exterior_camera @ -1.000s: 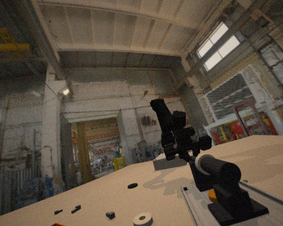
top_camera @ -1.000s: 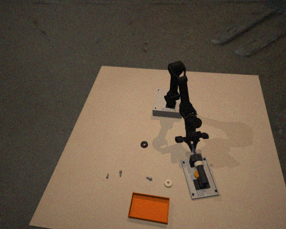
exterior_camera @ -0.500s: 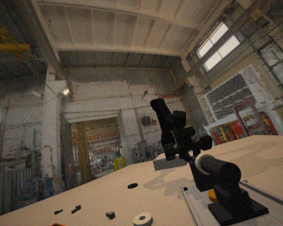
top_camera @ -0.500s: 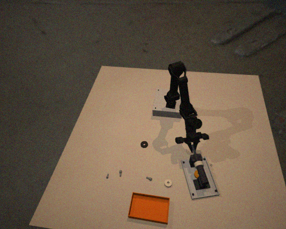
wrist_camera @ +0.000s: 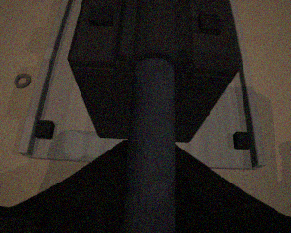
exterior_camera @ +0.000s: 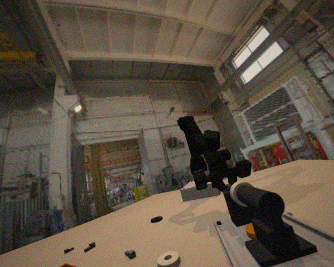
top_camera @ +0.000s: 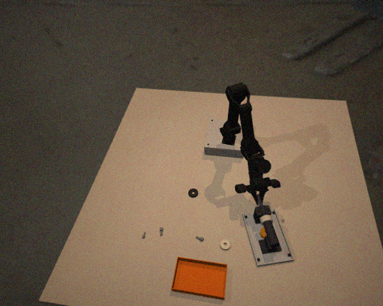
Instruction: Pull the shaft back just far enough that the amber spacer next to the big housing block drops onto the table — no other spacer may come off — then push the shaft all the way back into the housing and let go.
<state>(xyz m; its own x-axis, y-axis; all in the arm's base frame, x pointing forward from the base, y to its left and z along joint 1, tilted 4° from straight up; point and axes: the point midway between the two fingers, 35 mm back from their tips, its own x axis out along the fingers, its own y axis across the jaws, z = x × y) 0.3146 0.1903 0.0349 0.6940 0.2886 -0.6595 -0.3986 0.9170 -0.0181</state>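
The dark shaft is 5 cm ahead of my gripper tip, 2 cm to the left of it and 3 cm above it. Also, from my gripper tip: orange tray 35 cm ahead, 18 cm to the right, 5 cm below; then white spacer 8 cm ahead, 3 cm to the left, 2 cm above; then amber spacer 10 cm ahead, 4 cm to the left, 4 cm below.
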